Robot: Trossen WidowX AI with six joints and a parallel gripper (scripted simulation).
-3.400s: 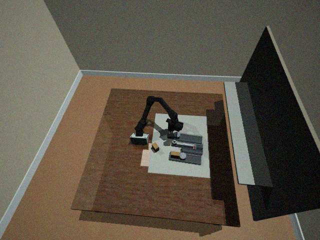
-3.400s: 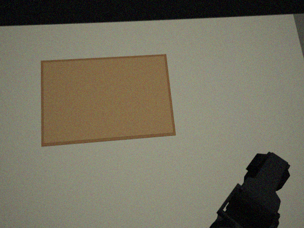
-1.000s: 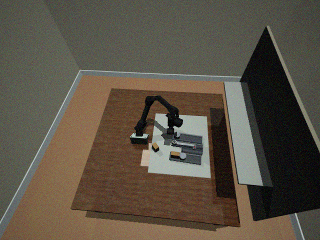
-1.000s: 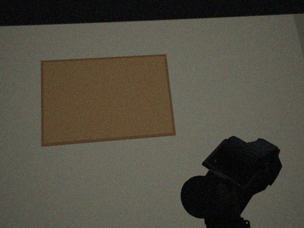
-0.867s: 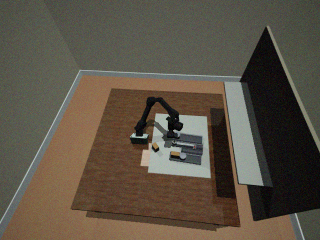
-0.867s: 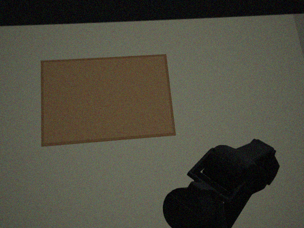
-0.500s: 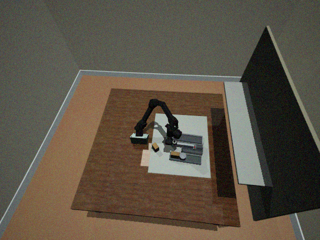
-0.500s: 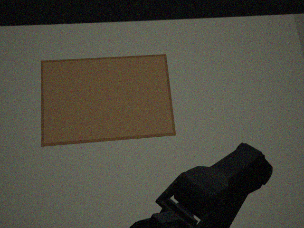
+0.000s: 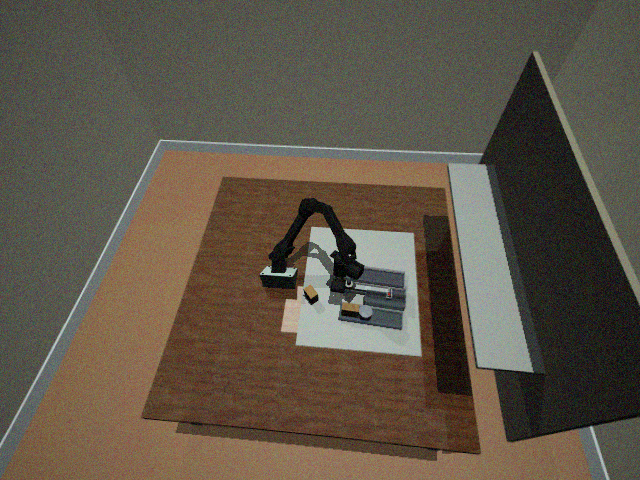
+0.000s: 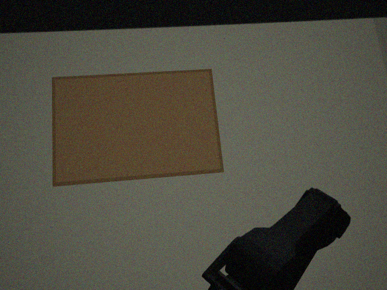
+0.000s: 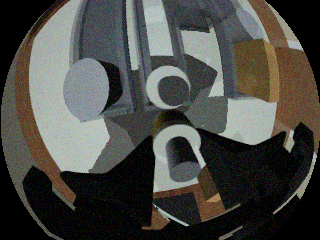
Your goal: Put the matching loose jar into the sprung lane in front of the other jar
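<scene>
Right now my gripper tip is 40 mm short of the orange box, 140 mm to the left of it and 20 mm above it.
</scene>
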